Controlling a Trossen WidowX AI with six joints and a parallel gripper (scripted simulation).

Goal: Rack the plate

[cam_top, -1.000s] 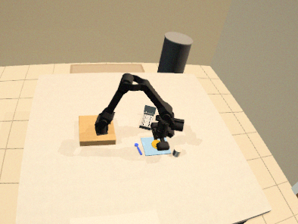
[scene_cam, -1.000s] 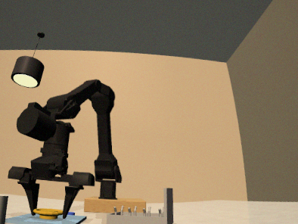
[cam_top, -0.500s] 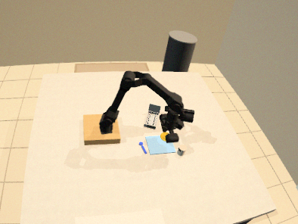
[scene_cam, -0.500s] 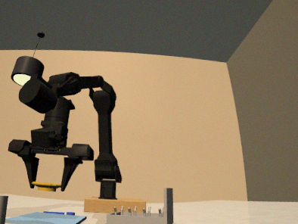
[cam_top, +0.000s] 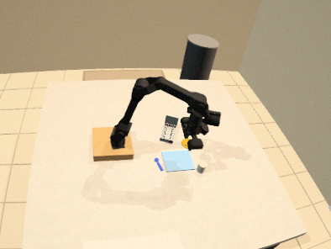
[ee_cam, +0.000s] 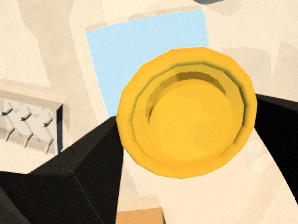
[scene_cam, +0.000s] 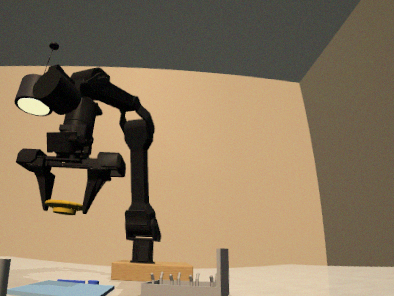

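My gripper tip is 21 cm to the right of the grey dish rack and 11 cm above it. From my gripper tip the other things lie so: blue spoon: 13 cm behind, 12 cm below, 2 cm to the left; light blue mat: 13 cm below, 2 cm behind, 1 cm to the left; yellow plate: 1 cm above.
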